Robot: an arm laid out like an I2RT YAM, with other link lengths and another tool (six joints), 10 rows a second.
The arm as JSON. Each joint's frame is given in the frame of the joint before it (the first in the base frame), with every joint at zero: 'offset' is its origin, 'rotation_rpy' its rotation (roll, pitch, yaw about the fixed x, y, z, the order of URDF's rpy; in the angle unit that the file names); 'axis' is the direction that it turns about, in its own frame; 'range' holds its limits. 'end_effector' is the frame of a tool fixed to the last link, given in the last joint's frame.
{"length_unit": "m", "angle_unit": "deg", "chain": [
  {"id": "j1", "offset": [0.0, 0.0, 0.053], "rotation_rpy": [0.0, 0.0, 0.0], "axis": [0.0, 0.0, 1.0], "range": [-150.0, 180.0]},
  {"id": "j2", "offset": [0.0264, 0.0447, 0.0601], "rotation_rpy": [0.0, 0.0, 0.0], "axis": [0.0, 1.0, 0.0], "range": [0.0, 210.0]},
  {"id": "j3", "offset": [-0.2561, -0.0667, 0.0], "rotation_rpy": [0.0, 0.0, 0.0], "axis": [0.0, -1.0, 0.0], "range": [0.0, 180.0]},
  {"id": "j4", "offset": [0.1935, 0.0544, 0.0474], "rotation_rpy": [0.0, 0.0, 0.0], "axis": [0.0, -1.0, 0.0], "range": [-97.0, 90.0]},
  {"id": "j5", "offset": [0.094, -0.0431, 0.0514], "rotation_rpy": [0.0, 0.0, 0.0], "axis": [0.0, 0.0, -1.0], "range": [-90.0, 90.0]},
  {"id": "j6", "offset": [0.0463, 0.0, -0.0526], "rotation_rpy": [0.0, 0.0, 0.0], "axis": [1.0, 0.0, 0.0], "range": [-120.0, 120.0]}
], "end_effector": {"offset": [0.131, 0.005, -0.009], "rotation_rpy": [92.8, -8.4, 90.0]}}
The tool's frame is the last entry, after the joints.
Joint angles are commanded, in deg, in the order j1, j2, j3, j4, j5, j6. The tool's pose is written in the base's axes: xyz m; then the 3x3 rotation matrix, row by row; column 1 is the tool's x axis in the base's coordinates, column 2 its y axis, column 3 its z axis. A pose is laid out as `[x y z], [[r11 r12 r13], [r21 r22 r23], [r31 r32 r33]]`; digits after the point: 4 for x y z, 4 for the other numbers.
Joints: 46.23, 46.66, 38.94, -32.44, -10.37, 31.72
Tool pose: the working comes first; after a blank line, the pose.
Where each joint sits with the arm in this pose, in the base's axes (m; each line is computed from the numbers above, not from the rounded line before):
j1: 0.0000 0.0000 0.0530
j2: -0.0140 0.0500 0.1131
j3: -0.0874 -0.1231 0.2994
j4: 0.0103 0.0576 0.3203
j5: 0.1141 0.1036 0.2990
j6: 0.1087 0.1100 0.2294
the tool: 0.1503 0.2003 0.1435

[0.1503 0.2003 0.1435], [[-0.3285 0.8782 0.3476], [0.7445 0.0143 0.6675], [0.5812 0.4780 -0.6585]]
